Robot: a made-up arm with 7 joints.
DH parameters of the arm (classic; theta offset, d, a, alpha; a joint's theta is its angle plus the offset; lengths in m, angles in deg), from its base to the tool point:
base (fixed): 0 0.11 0 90
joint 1: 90 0.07 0.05 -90
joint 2: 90 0.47 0.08 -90
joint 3: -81.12 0 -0.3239 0
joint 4: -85.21 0 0.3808 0
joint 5: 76.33 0.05 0.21 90
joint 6: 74.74 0 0.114 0
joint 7: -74.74 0.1 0.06 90
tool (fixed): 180 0 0 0
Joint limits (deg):
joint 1: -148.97..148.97
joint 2: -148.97..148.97
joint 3: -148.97..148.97
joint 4: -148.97..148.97
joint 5: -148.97..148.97
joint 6: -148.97..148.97
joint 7: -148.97..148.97
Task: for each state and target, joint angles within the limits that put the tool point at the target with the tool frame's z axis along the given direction. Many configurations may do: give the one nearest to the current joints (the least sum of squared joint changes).
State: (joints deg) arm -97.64 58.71 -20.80 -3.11 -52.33 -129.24 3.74
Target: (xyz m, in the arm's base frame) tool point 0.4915 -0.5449 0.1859 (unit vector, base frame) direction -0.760 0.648 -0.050
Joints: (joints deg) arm -100.32 34.00 -2.31 -2.47 -74.18 -115.51 11.03
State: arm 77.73 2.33 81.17 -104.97 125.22 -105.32 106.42
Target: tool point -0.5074 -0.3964 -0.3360 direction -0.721 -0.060 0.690
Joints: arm 51.08 6.38 87.65 -115.07 91.20 -110.41 99.47
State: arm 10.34 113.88 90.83 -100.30 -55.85 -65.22 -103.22
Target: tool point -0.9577 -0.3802 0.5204 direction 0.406 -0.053 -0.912
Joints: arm 27.97 72.51 113.56 -107.30 -100.49 -34.77 -75.71
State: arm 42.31 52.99 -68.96 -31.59 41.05 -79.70 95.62
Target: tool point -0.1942 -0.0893 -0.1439 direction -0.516 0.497 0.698
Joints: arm 64.34 30.35 -59.22 -9.83 63.26 -89.39 65.33
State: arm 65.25 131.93 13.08 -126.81 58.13 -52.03 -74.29
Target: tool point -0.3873 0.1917 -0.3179 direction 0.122 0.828 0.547
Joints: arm 86.21 143.58 54.08 -91.31 85.25 -20.70 -35.20
